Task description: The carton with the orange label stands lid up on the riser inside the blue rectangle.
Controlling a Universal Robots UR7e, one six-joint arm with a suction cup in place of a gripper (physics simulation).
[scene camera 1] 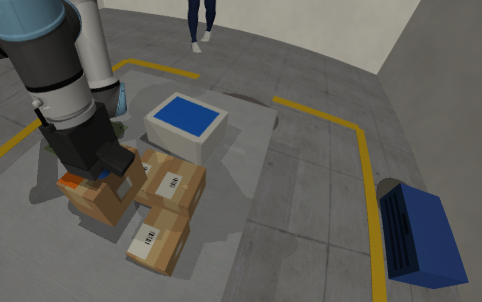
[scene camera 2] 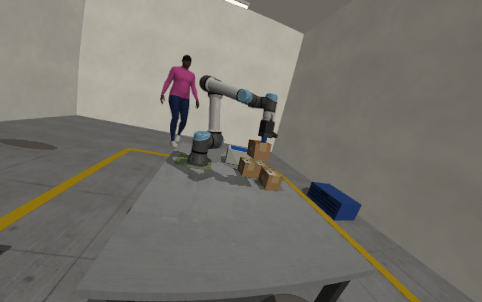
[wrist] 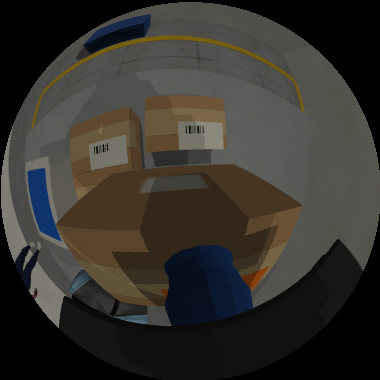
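Where they show: hand, tool point: (scene camera 1: 105,176) (wrist: 198,247); arm's base, link origin: (scene camera 2: 197,162).
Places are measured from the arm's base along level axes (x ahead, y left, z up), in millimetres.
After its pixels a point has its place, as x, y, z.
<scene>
The carton with the orange label (scene camera 1: 107,206) {393, -269, 240} (scene camera 2: 257,151) {309, -281, 223} (wrist: 195,222) {393, -220, 276} hangs lid up under my suction cup, raised above the table. Its orange label (scene camera 1: 71,180) {315, -259, 275} (wrist: 258,278) {318, -270, 277} shows on the lid beside the cup. My gripper, a blue suction cup (scene camera 1: 103,175) (scene camera 2: 264,140) (wrist: 200,255), is on the carton's lid and holds it. The pale riser (scene camera 1: 172,142) {363, 77, 57} (scene camera 2: 233,156) {291, 92, 61} stands behind the cartons in scene camera 1, apart from the held carton. The blue rectangle (scene camera 1: 186,116) {384, 165, 114} (scene camera 2: 239,148) {364, 197, 114} (wrist: 42,200) {389, 137, 114} lies on its top, with no carton on it.
Cartons with white barcode labels stand on the table: one nearer the riser (scene camera 1: 172,185) {448, -108, 97} (wrist: 107,142) {455, -115, 98}, one nearer the front (scene camera 1: 160,237) {476, -257, 97} (scene camera 2: 270,178) {427, -324, 75} (wrist: 185,120) {469, -254, 97}. Another (scene camera 1: 151,159) {349, -44, 97} is partly hidden behind the held carton. A person (scene camera 2: 181,87) stands behind the arm.
</scene>
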